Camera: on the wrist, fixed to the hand. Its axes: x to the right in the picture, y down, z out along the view.
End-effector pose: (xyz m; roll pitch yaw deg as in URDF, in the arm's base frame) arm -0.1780 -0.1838 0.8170 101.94 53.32 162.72
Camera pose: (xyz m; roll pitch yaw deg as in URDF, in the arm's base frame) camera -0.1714 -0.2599 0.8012 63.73 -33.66 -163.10
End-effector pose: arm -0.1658 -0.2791 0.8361 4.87 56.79 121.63
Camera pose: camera -0.1005 -0.3068 0.8037 55.42 16.62 -117.10
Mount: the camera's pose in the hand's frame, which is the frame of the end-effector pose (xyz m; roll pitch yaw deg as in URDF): -0.0046 -0.0465 -0.0624 -5.07 39.81 92.47
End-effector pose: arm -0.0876 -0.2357 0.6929 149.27 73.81 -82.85
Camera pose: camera -0.0129 -0.2540 0.7056 88.92 -17.13 -103.21
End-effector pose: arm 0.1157 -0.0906 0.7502 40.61 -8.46 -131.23
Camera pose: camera 0.1152 -0.0993 0.6727 -15.13 -0.49 -39.24
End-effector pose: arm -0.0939 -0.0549 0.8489 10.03 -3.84 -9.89
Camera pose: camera -0.0998 -0.0893 0.7792 -9.99 29.86 80.09
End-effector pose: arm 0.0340 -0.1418 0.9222 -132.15 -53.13 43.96
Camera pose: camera -0.0015 -0.1970 0.9643 -133.36 6.32 -40.75
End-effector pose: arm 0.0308 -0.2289 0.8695 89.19 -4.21 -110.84
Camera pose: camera 0.0889 -0.2498 0.8219 -15.27 -48.93 -13.08
